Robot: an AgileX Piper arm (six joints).
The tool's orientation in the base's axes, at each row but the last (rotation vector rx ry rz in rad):
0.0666, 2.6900, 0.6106
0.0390, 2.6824, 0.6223
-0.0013, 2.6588, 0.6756
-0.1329, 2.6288, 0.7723
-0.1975, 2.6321, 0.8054
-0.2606, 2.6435, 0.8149
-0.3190, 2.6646, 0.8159
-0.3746, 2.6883, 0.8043
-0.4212, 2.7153, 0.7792
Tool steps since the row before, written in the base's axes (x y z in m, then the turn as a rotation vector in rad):
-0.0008, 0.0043, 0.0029, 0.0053, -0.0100, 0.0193
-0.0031, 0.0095, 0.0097, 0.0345, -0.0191, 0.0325
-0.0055, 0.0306, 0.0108, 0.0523, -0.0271, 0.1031
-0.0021, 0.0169, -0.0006, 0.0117, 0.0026, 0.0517
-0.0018, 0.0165, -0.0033, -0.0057, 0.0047, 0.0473
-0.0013, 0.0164, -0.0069, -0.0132, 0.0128, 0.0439
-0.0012, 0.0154, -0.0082, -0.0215, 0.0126, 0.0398
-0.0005, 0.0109, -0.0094, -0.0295, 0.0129, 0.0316
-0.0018, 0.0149, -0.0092, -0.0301, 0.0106, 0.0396
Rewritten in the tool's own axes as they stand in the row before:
0.0003, 0.0052, -0.0010, -0.0130, -0.0010, -0.0182
0.0004, 0.0129, -0.0052, -0.0458, -0.0053, -0.0220
0.0039, 0.0325, 0.0033, -0.0895, 0.0183, -0.0758
0.0025, 0.0144, 0.0088, -0.0313, 0.0257, -0.0343
0.0026, 0.0124, 0.0112, -0.0136, 0.0294, -0.0353
0.0028, 0.0103, 0.0143, -0.0059, 0.0363, -0.0302
0.0024, 0.0088, 0.0149, 0.0033, 0.0367, -0.0291
0.0022, 0.0044, 0.0135, 0.0135, 0.0356, -0.0242
0.0019, 0.0084, 0.0153, 0.0118, 0.0377, -0.0321

